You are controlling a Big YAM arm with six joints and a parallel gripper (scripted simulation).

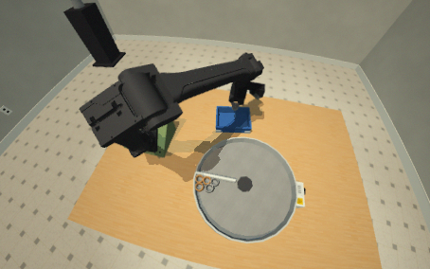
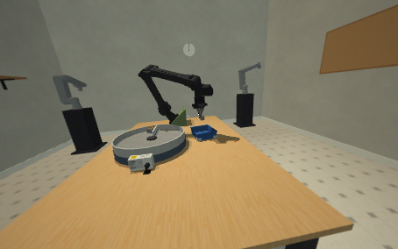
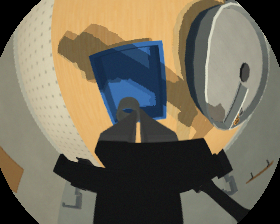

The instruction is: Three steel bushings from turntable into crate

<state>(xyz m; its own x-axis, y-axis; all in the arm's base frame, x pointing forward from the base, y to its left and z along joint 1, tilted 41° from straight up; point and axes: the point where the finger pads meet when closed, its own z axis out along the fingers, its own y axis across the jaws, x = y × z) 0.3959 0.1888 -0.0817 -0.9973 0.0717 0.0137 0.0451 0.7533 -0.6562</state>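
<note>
Right now my hand is 120 mm above the blue crate and 10 mm to the right of it. The rest, counted from my hand: grey turntable 340 mm to the right, 90 mm below, 80 mm ahead.
</note>
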